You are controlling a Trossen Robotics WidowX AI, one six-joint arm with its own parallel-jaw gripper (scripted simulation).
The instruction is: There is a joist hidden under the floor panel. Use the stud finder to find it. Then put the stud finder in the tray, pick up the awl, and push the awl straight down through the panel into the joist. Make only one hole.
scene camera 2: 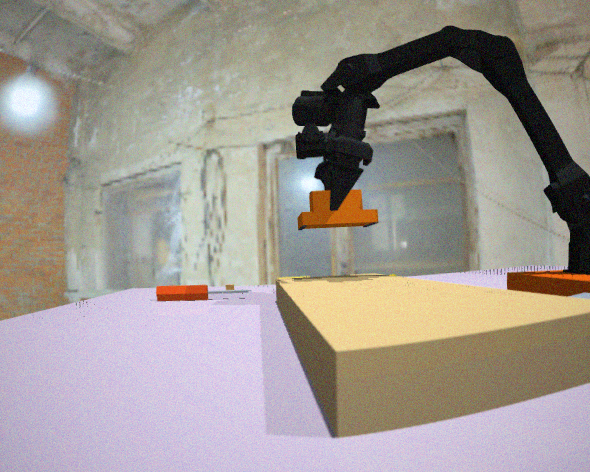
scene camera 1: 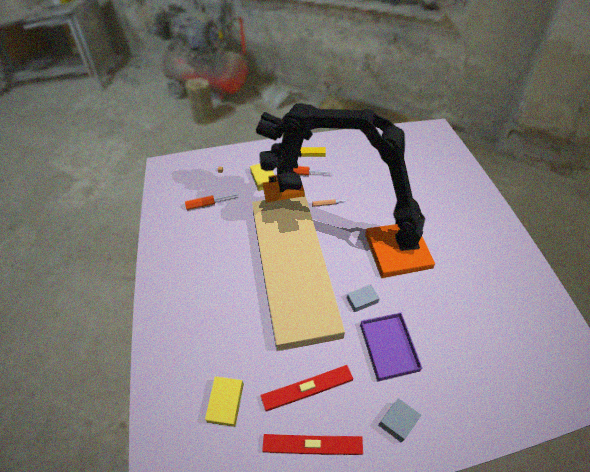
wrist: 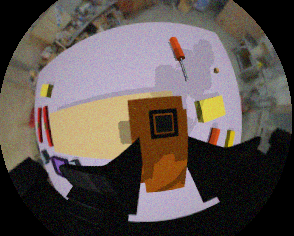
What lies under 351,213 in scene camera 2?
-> An orange stud finder.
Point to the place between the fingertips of the gripper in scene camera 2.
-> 330,213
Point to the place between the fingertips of the gripper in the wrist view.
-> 159,138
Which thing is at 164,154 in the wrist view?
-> An orange stud finder.
